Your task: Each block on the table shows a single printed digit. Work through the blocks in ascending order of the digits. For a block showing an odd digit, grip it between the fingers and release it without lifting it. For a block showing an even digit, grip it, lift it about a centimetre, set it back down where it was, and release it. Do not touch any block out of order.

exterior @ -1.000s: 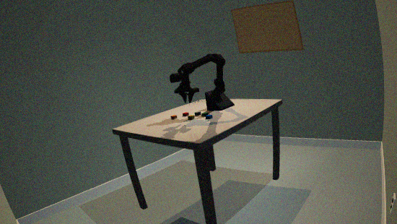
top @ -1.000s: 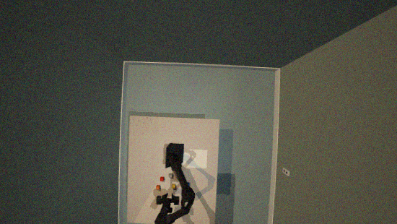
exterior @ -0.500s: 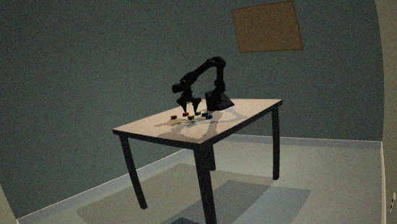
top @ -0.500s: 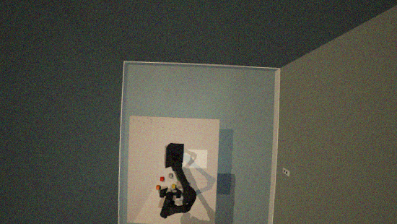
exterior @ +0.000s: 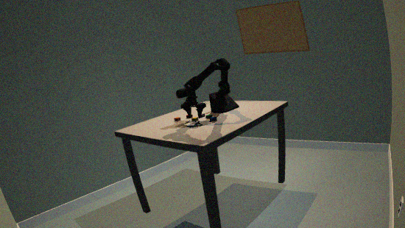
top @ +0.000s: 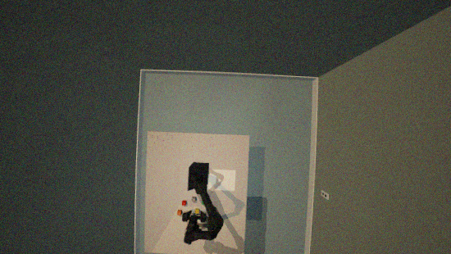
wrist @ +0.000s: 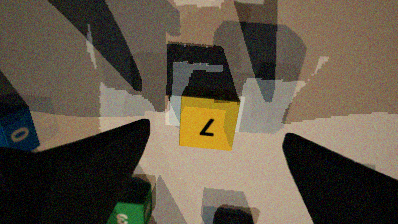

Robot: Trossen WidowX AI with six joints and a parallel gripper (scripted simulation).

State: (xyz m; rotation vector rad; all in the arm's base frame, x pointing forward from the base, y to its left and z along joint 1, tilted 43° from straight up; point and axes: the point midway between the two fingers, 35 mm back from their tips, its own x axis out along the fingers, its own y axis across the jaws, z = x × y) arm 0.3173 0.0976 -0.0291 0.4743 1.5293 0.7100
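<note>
My gripper tip is 100 mm past the grey block and 40 mm to the left of it. From my gripper tip the other things lie so: green block (80 mm behind, 50 mm to the left); then red block (50 mm behind, 120 mm to the right); then yellow block (10 mm ahead, 10 mm to the left).
</note>
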